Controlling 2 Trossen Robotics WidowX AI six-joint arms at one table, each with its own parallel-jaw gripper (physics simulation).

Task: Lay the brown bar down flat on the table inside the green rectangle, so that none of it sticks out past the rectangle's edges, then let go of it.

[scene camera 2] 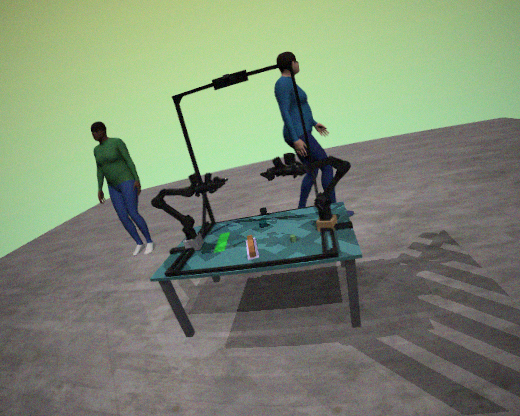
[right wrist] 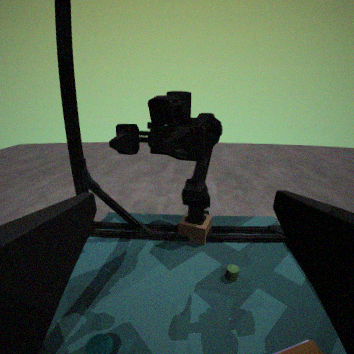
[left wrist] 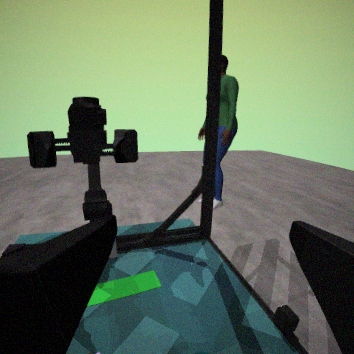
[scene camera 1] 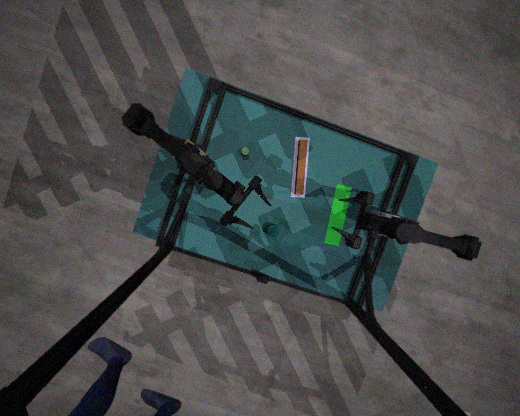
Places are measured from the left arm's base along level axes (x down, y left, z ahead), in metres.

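Pixels of known places: left gripper, fingertip midpoint: (scene camera 2: 263, 172) (right wrist: 132, 145) (left wrist: 203, 226) (scene camera 1: 262, 217); right gripper, fingertip midpoint: (scene camera 2: 226, 181) (right wrist: 185, 200) (left wrist: 81, 150) (scene camera 1: 335, 213); left arm's base, link origin: (scene camera 2: 326, 218) (right wrist: 195, 218); right arm's base, link origin: (scene camera 2: 191, 237).
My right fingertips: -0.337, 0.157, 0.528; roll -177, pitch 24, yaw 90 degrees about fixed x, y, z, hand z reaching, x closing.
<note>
For each thing: its top centre in the pictures, then the offset to it from my right fingertips, as dx, dy, dz. "spot": a spot on its surface instead.
- brown bar, top centre: (scene camera 1: 301, 167) (scene camera 2: 250, 243) +0.369, +0.108, -0.130
- green rectangle, surface spot: (left wrist: 135, 286) spot: +0.402, -0.017, +0.165
- small green cylinder, top centre: (right wrist: 232, 268) (scene camera 1: 245, 151) (scene camera 2: 292, 235) +0.369, +0.006, -0.364
- dark teal cylinder, top centre: (right wrist: 98, 346) (scene camera 1: 273, 231) (scene camera 2: 262, 221) +0.372, -0.190, -0.051
The brown bar (scene camera 1: 302, 167) (scene camera 2: 251, 246) (right wrist: 302, 348) lies inside a pale lilac rectangular border on the table, near the middle in scene camera 1; only its end shows in the right wrist view. The green rectangle (scene camera 1: 336, 220) (scene camera 2: 222, 242) (left wrist: 135, 286) is a flat, bright patch to the bar's right in scene camera 1, apart from it. My left gripper (scene camera 1: 261, 217) (scene camera 2: 264, 175) (left wrist: 203, 226) is open and empty, high above the table, left of the bar in scene camera 1. My right gripper (scene camera 1: 336, 214) (scene camera 2: 226, 180) is open and empty, raised above the green rectangle, hiding part of it in scene camera 1.
A small green cylinder (scene camera 1: 245, 151) (scene camera 2: 293, 239) (right wrist: 232, 272) stands left of the bar in scene camera 1. A dark teal cylinder (scene camera 1: 271, 229) (scene camera 2: 263, 224) (right wrist: 103, 343) stands near the left gripper there. Black rails (scene camera 1: 320, 122) run along the table's edges, with tall posts rising from them.
</note>
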